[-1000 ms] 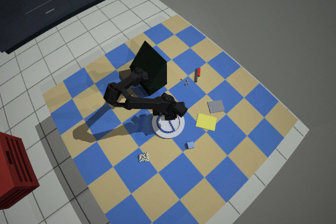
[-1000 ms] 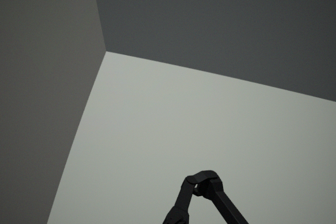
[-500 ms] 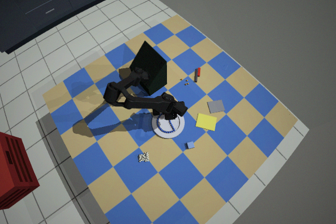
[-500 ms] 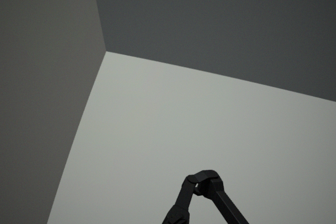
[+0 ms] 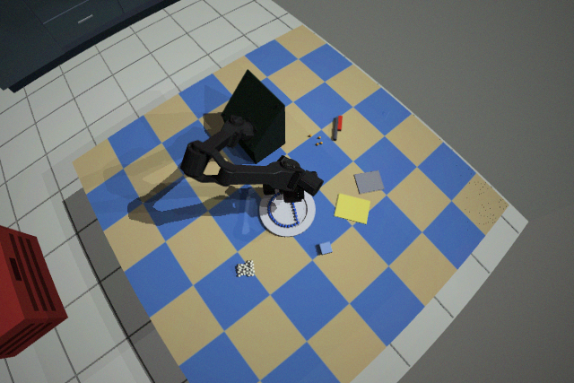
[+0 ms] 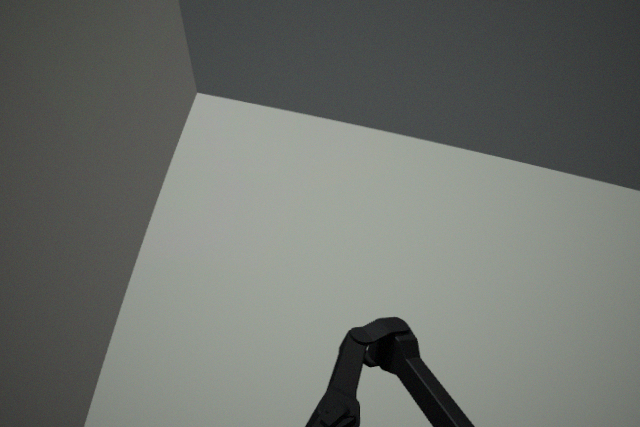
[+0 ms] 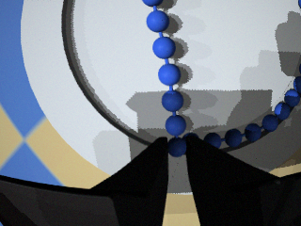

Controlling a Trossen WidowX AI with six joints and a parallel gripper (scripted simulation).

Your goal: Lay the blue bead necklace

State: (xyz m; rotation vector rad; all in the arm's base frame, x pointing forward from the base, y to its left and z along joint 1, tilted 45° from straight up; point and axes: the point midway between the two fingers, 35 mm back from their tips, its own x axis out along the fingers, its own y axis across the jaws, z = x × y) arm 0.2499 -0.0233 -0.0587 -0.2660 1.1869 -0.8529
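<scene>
My gripper tip is 50 mm short of the round white bead board, 40 mm to the left of it and 10 mm above it. From my gripper tip the other things lie so: small blue cube 240 mm ahead, 10 mm to the right, 10 mm below; then grey square 130 mm ahead, 280 mm to the left, 20 mm below; then yellow pad 170 mm ahead, 160 mm to the left, 20 mm below.
</scene>
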